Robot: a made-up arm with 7 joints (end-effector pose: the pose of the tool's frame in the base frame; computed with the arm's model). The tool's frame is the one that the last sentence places. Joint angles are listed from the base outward.
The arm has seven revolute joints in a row. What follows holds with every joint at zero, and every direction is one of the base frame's. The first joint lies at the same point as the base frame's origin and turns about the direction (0.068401, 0.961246, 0.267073). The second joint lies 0.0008 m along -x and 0.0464 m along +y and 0.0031 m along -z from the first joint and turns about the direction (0.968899, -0.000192, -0.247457). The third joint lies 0.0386 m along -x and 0.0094 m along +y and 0.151 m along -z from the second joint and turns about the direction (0.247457, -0.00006, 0.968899). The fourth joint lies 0.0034 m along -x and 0.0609 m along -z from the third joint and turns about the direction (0.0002, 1, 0.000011). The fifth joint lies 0.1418 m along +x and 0.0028 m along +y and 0.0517 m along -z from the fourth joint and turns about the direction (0.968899, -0.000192, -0.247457). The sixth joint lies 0.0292 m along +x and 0.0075 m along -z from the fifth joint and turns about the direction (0.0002, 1, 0.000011). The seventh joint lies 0.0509 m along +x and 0.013 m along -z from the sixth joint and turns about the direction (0.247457, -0.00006, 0.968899). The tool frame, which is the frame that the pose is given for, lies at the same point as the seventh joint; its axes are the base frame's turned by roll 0, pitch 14.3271 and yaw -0.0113 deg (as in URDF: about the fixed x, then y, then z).
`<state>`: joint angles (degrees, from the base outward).
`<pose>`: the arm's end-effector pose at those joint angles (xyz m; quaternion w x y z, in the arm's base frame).
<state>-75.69 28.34 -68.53 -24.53 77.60 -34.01 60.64</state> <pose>0.1823 -0.1249 -0.0748 0.2010 0.0828 -0.9325 -0.2885</pose>
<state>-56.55 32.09 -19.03 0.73 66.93 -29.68 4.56</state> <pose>0.3336 0.0088 -0.0383 0.4669 0.6990 -0.5218 -0.1452</pose>
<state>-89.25 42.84 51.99 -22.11 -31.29 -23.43 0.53</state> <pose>0.0909 0.2281 0.1792 0.3235 -0.0756 -0.9310 0.1510</pose>
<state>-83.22 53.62 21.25 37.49 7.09 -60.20 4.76</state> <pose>0.2898 0.2443 0.1642 0.5720 0.3051 -0.7395 0.1811</pose>
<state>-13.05 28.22 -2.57 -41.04 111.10 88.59 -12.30</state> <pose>0.1547 0.1288 -0.0655 0.5335 0.4805 0.0812 0.6913</pose>
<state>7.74 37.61 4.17 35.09 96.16 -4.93 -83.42</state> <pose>0.0663 0.2910 -0.3252 0.0492 0.3779 0.8046 -0.4555</pose>
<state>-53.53 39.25 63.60 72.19 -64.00 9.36 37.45</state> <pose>0.2975 0.3252 -0.2042 0.4994 -0.6701 0.1259 0.5346</pose>
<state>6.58 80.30 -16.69 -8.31 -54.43 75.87 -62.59</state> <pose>0.1239 0.2659 -0.1848 0.4809 -0.2123 0.7997 -0.2902</pose>
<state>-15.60 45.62 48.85 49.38 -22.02 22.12 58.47</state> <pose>0.1257 0.4060 -0.2159 0.4877 0.0462 0.2815 0.8251</pose>
